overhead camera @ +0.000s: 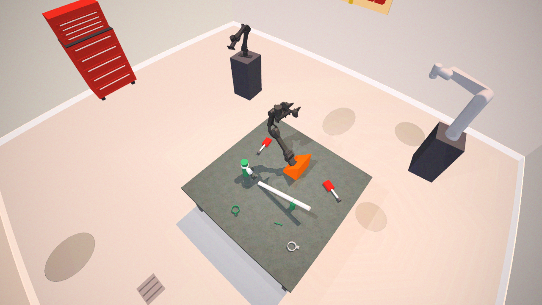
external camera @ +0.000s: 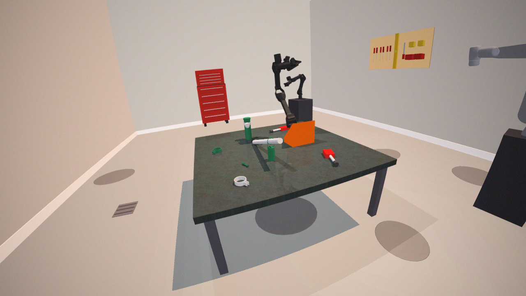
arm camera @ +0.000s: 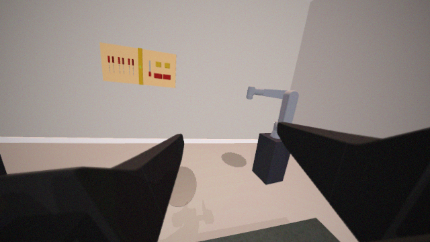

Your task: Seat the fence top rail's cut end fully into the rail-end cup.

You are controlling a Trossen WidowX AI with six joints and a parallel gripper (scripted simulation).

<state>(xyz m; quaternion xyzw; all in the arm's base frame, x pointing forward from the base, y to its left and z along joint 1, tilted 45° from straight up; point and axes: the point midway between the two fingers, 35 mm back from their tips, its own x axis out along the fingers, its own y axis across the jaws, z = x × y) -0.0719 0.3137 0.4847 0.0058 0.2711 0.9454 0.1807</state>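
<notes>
Right now my gripper tip is 50 cm above the rail-end cup, 47 cm short of it and 16 cm to the left of it. From my gripper tip the other things lie so: short green post (55 cm below, 49 cm ahead, 31 cm to the left); then small green bolt (68 cm ahead, 65 cm below, 30 cm to the left).
</notes>
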